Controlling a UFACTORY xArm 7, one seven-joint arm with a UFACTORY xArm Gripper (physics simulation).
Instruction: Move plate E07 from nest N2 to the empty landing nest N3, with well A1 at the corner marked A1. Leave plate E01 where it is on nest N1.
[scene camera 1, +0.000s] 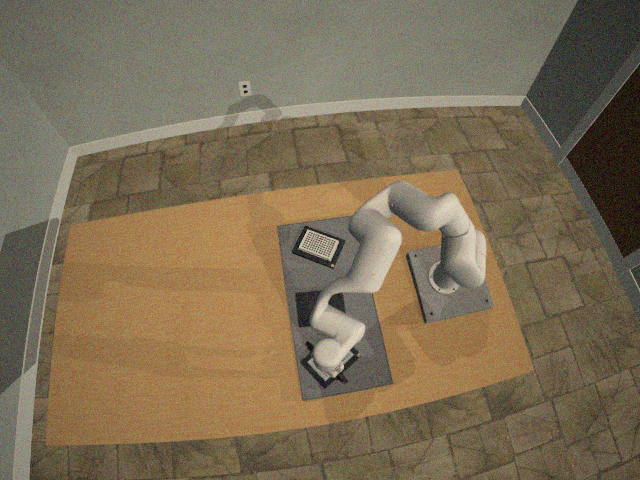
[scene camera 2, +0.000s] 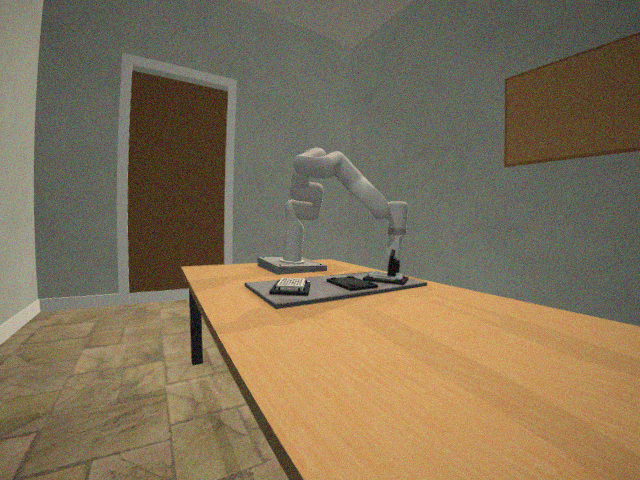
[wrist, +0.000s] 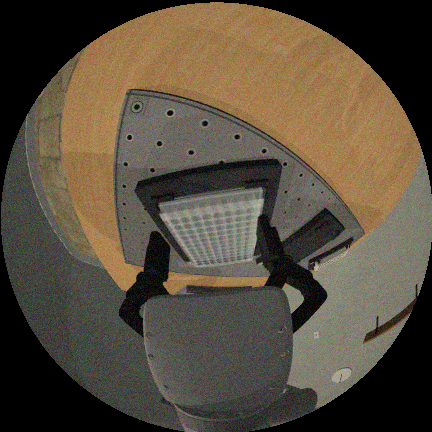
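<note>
Plate E07 (wrist: 209, 213) (scene camera 2: 385, 277), a white well plate, lies in the black nest N2 (wrist: 209, 177) (scene camera 1: 323, 382) at the near end of the grey deck (scene camera 1: 371, 361) (scene camera 2: 320, 296) (wrist: 169, 137). My gripper (wrist: 208, 231) (scene camera 2: 393, 269) is open and low over it, one finger on each side of the plate and not clamping it. In the overhead view my wrist hides most of this plate. The empty black nest N3 (scene camera 1: 307, 305) (scene camera 2: 351, 282) (wrist: 312, 235) is in the middle of the deck. Plate E01 (scene camera 1: 317, 244) (scene camera 2: 290, 283) (wrist: 330, 261) sits on nest N1 at the far end.
The deck lies on a wooden table (scene camera 1: 154, 310) (scene camera 2: 439, 387). My arm's base plate (scene camera 1: 454, 302) (scene camera 2: 291, 265) stands beside the deck. My forearm crosses above part of nest N3. A door and tiled floor lie beyond the table.
</note>
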